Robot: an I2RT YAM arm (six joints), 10 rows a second.
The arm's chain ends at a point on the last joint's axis. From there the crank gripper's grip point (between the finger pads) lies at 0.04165 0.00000 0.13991 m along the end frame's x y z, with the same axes.
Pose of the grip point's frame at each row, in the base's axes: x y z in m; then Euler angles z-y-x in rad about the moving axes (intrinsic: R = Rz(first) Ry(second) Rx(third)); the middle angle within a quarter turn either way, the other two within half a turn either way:
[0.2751 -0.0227 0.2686 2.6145 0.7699 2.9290]
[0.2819 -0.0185 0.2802 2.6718 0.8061 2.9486]
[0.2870 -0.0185 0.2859 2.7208 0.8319 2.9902]
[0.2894 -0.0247 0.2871 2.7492 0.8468 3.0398]
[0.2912 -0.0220 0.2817 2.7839 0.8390 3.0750]
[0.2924 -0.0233 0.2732 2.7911 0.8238 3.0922]
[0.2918 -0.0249 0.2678 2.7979 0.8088 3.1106]
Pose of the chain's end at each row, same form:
[0.2038 -0.0154 0.3958 2.6145 0.7699 2.9290]
[0.2071 -0.0106 0.4053 2.6718 0.8061 2.9486]
[0.2107 -0.0075 0.4098 2.7208 0.8319 2.9902]
[0.2131 -0.0085 0.4105 2.7492 0.8468 3.0398]
[0.2167 -0.0041 0.4060 2.7839 0.8390 3.0750]
[0.2203 -0.0043 0.3987 2.7911 0.8238 3.0922]
[0.2222 -0.0046 0.3945 2.7979 0.8088 3.1106]

